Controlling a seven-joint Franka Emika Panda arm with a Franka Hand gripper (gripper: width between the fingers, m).
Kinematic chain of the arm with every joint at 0, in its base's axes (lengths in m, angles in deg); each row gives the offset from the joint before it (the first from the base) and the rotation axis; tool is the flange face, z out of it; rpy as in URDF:
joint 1: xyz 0 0 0.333 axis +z
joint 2: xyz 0 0 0 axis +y
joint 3: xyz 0 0 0.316 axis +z
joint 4: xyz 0.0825 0 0 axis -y
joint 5: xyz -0.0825 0 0.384 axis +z
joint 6: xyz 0 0 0 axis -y
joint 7: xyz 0.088 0 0 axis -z
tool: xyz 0 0 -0.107 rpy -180 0 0
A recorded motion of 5 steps. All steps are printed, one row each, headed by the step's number.
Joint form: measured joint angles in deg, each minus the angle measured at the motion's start. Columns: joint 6, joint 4, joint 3, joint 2, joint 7, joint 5, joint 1.
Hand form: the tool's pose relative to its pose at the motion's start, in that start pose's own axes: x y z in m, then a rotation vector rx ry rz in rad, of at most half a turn. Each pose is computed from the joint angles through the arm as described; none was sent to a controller.
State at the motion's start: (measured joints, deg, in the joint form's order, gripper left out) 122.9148 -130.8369 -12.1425 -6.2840 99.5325 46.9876 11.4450
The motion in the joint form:
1: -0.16 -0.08 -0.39 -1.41 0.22 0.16 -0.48
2: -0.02 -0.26 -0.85 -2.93 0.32 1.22 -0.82
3: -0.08 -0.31 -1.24 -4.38 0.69 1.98 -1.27
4: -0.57 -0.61 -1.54 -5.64 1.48 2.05 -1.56
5: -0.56 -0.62 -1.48 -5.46 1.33 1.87 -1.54
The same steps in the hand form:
1: -0.0009 0.0011 -0.0139 0.0156 -0.0222 0.0033
2: -0.0023 0.0028 -0.0280 0.0328 -0.0586 0.0119
3: -0.0037 0.0046 -0.0424 0.0483 -0.0908 0.0217
4: -0.0031 0.0079 -0.0517 0.0511 -0.1062 0.0336
5: -0.0027 0.0076 -0.0499 0.0497 -0.1008 0.0303

